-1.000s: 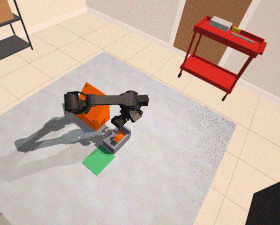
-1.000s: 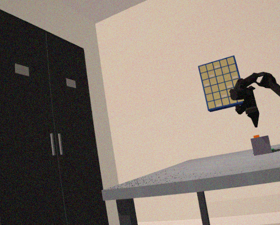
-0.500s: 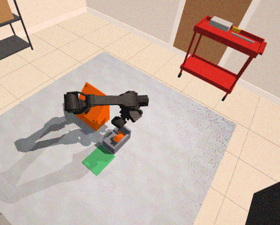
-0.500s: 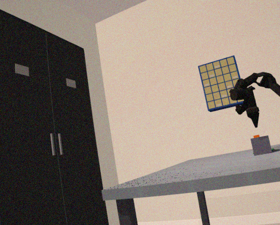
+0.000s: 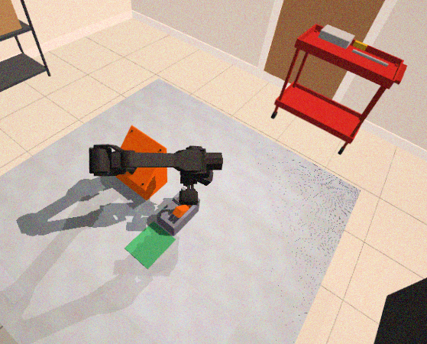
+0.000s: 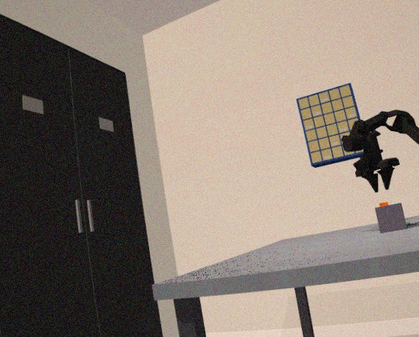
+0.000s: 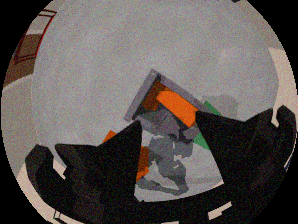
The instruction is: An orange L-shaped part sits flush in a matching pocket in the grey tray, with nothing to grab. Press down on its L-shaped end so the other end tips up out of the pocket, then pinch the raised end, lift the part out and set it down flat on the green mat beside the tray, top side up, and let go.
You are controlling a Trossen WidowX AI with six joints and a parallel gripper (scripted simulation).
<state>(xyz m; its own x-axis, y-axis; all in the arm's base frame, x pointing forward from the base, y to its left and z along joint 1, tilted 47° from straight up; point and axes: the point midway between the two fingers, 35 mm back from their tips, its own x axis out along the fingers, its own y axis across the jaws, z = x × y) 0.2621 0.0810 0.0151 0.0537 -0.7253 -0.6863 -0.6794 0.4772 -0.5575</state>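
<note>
The orange L-shaped part is 100 mm below my gripper tip, 10 mm to the right of it and 10 mm behind it. Also, from my gripper tip: green mat 190 mm to the right, 160 mm below; tray 160 mm below, 30 mm to the right, 10 mm behind.
</note>
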